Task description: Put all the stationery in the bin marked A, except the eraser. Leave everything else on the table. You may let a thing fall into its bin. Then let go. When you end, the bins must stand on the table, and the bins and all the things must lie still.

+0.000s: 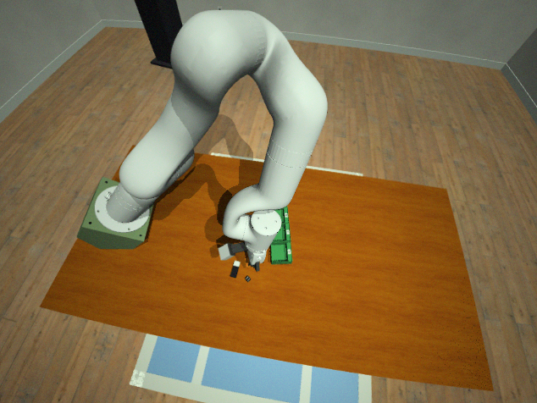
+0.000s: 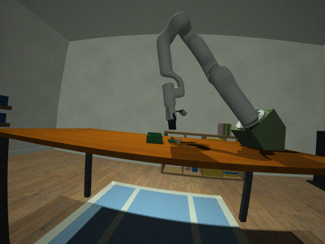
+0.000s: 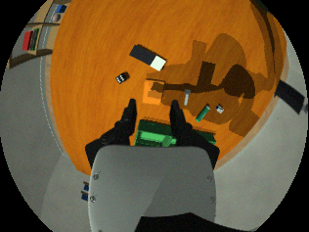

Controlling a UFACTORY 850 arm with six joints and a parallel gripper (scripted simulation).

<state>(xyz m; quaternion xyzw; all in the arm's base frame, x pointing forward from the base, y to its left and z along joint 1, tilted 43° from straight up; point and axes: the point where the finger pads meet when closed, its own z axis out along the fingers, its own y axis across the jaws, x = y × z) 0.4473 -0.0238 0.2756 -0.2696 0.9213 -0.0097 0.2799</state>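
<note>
Right now the orange pad is 9 cm below my hand. Round my hand: white bolt: 5 cm behind, 6 cm to the left, 9 cm below; green cylinder: 5 cm behind, 14 cm to the left, 8 cm below; eraser: 5 cm behind, 5 cm to the right, 9 cm below.
</note>
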